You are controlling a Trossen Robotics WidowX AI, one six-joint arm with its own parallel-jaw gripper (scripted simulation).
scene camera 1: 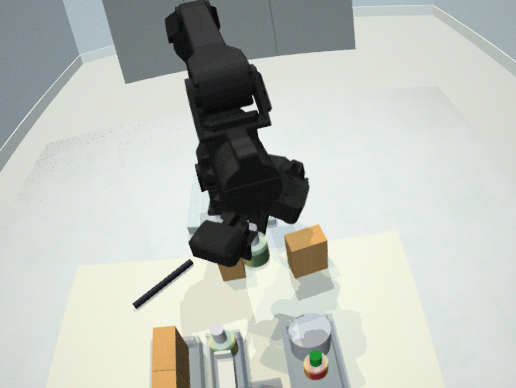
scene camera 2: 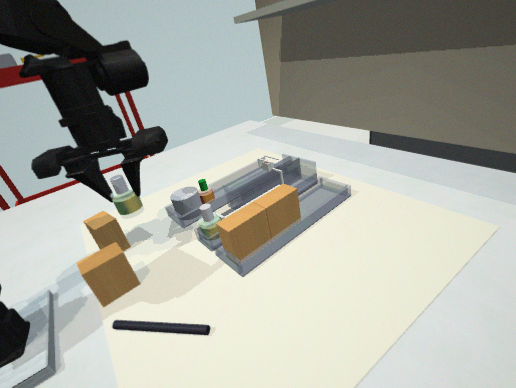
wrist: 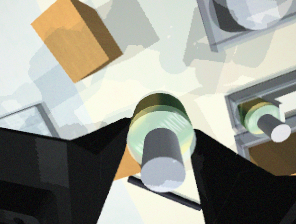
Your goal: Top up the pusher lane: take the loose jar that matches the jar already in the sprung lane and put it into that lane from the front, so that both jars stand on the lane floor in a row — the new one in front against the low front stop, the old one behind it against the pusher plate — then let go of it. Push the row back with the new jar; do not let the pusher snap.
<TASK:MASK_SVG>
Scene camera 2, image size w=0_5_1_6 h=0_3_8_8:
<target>my gripper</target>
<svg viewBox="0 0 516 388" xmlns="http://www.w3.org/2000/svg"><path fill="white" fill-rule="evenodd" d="M58 111L62 119L58 120L61 128L68 127L77 147L73 148L69 145L49 149L34 158L31 163L31 169L36 177L43 179L58 176L62 170L61 166L64 166L67 171L65 176L68 179L74 178L112 203L113 200L110 196L112 190L100 170L98 158L122 153L125 159L120 165L132 190L139 197L141 195L140 162L144 156L164 151L168 143L164 129L160 126L138 130L132 138L120 140L127 137L122 119L116 116L112 107L105 105L103 100L73 109Z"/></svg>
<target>black rod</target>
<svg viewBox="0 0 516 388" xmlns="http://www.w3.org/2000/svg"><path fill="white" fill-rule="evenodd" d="M112 325L113 329L198 335L209 335L210 325L115 320Z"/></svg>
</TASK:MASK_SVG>
